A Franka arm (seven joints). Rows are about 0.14 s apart.
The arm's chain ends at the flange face. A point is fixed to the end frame.
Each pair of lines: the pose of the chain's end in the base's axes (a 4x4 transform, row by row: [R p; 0 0 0 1], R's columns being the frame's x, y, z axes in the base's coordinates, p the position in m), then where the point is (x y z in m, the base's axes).
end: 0.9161 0.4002 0.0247 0.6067; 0.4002 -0.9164 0.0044 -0.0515; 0.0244 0.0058 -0.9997 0.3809; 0 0 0 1
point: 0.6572 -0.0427 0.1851
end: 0.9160 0.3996 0.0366 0.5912; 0.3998 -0.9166 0.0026 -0.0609; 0.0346 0.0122 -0.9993 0.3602; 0 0 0 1
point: 0.6440 -0.0525 0.1650
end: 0.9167 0.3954 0.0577 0.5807; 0.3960 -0.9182 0.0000 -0.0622; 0.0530 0.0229 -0.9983 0.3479; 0 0 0 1
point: 0.6377 -0.0545 0.1539
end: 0.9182 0.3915 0.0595 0.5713; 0.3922 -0.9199 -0.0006 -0.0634; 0.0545 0.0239 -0.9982 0.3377; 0 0 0 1
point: 0.6286 -0.0560 0.1438
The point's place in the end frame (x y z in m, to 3 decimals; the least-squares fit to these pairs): 0.045 0.011 0.197
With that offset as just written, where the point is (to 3 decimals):
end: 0.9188 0.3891 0.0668 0.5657; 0.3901 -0.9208 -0.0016 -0.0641; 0.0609 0.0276 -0.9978 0.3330; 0 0 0 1
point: 0.624 -0.057 0.139
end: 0.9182 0.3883 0.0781 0.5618; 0.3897 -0.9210 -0.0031 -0.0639; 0.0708 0.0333 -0.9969 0.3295; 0 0 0 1
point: 0.623 -0.057 0.137
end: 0.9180 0.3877 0.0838 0.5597; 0.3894 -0.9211 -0.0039 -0.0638; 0.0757 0.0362 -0.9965 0.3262; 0 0 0 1
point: 0.622 -0.057 0.134
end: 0.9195 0.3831 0.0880 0.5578; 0.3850 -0.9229 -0.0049 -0.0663; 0.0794 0.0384 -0.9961 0.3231; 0 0 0 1
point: 0.621 -0.060 0.131
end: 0.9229 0.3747 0.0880 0.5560; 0.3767 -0.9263 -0.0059 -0.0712; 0.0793 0.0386 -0.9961 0.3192; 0 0 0 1
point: 0.619 -0.066 0.127
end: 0.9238 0.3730 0.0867 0.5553; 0.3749 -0.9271 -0.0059 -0.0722; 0.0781 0.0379 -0.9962 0.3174; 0 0 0 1
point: 0.618 -0.067 0.125
